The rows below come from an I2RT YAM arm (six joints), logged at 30 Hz.
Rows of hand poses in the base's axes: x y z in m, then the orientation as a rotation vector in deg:
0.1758, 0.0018, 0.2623, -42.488, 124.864, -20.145
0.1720, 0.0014, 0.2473, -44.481, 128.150, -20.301
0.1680, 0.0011, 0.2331, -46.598, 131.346, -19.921
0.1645, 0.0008, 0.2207, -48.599, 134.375, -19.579
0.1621, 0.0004, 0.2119, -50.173, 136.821, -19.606
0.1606, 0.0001, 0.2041, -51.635, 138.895, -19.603
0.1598, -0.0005, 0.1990, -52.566, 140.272, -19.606
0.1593, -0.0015, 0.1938, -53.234, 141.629, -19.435
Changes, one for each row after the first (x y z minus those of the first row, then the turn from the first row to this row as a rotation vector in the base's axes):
-0.0038, -0.0004, -0.0150, -1.187, 3.611, 0.146
-0.0078, -0.0007, -0.0292, -2.042, 7.252, 0.550
-0.0113, -0.0010, -0.0416, -2.873, 10.699, 0.898
-0.0137, -0.0014, -0.0504, -3.740, 13.430, 1.041
-0.0152, -0.0017, -0.0582, -4.506, 15.791, 1.236
-0.0160, -0.0023, -0.0633, -5.004, 17.345, 1.334
-0.0165, -0.0033, -0.0685, -5.288, 18.817, 1.333

